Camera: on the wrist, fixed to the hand. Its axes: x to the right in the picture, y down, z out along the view.
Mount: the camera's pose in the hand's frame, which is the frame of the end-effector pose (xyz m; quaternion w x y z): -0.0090 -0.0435 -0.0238 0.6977 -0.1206 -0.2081 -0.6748
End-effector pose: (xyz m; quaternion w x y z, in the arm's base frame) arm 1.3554 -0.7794 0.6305 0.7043 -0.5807 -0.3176 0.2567
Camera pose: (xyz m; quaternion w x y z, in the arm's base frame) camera 1.3668 -0.8100 0.6689 0.5285 -0.2224 -0.7910 -0.2136
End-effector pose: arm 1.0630 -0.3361 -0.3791 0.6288 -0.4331 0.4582 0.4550
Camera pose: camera 1.0993 -0.3697 -0.3697 0.7889 -0.5925 -0.1583 0.0385
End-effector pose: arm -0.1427 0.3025 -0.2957 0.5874 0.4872 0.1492 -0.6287
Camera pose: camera -0.1722 0.3375 -0.3168 0.0754 0.0376 0.3865 -0.9185
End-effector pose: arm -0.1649 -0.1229 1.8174 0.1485 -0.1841 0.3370 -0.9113
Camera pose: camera -0.1737 -0.0743 1.8276 0.4634 0.5634 -0.1899 0.6571
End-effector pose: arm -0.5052 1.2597 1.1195 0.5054 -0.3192 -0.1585 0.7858
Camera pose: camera -0.4567 1.2690 1.1297 0.8114 -0.0132 -0.5259 0.2545
